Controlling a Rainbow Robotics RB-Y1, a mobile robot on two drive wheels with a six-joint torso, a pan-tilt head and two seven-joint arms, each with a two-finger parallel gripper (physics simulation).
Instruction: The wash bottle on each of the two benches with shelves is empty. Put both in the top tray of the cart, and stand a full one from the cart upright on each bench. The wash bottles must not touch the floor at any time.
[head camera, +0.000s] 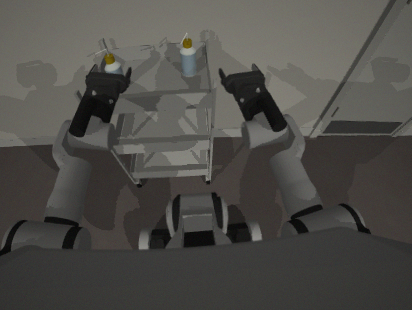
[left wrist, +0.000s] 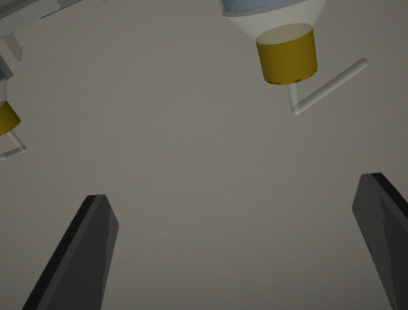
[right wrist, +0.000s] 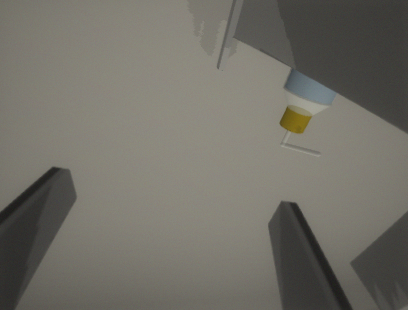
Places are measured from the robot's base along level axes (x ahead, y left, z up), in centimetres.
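Pixels of known places: left gripper, between the fingertips: (head camera: 113, 67) (left wrist: 231, 201); right gripper, between the fingertips: (head camera: 236, 68) (right wrist: 176, 199).
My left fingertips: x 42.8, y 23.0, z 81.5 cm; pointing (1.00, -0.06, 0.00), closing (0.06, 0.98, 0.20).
Ahead of a thing's pixels: the offset from my left fingertips to its top centre. "pt": to the spot under its first point. Level surfaces: height alone.
Two blue-and-white wash bottles with yellow caps stand upright in the top tray of the cart (head camera: 172, 93). The left-hand bottle @[dx +9.1, dy +4.9, dz +2.2 cm] (head camera: 113, 67) (left wrist: 287, 52) is just beyond my left gripper (head camera: 111, 73) (left wrist: 231, 201), which is open and empty and partly hides its lower part in the head view. The right-hand bottle @[dx +13.4, dy -23.0, dz +2.2 cm] (head camera: 188, 61) stands near the tray's right side; a yellow cap @[dx +14.3, dy -23.5, dz -0.8 cm] (left wrist: 7, 118) shows at the left edge in the left wrist view. My right gripper (head camera: 238, 69) (right wrist: 176, 199) is open and empty, right of the cart. A wash bottle (right wrist: 310, 90) shows partly hidden in the right wrist view. The benches do not show.
The cart's lower shelves @[pt dx -5.7, dy -11.3, dz -36.9 cm] (head camera: 165, 145) are below the top tray. A pale wall (head camera: 280, 30) is behind the cart, with a door (head camera: 372, 100) at the right. The brown floor @[dz -81.5 cm] (head camera: 240, 165) shows around the cart's wheels.
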